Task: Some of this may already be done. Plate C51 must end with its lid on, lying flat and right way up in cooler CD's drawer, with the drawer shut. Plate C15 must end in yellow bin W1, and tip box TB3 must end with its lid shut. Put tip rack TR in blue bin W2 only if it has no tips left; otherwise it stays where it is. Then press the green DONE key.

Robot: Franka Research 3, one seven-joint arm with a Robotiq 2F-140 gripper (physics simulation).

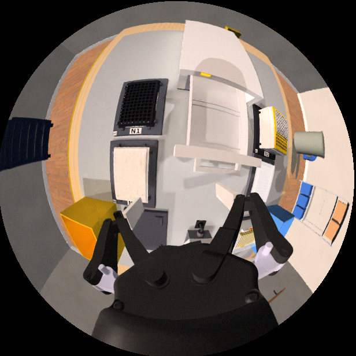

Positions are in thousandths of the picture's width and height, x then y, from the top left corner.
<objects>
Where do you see a yellow-topped box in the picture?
765, 350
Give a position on a black grid-topped plate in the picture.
392, 291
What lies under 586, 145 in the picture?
A white cooler.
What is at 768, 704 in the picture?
The gripper.
</objects>
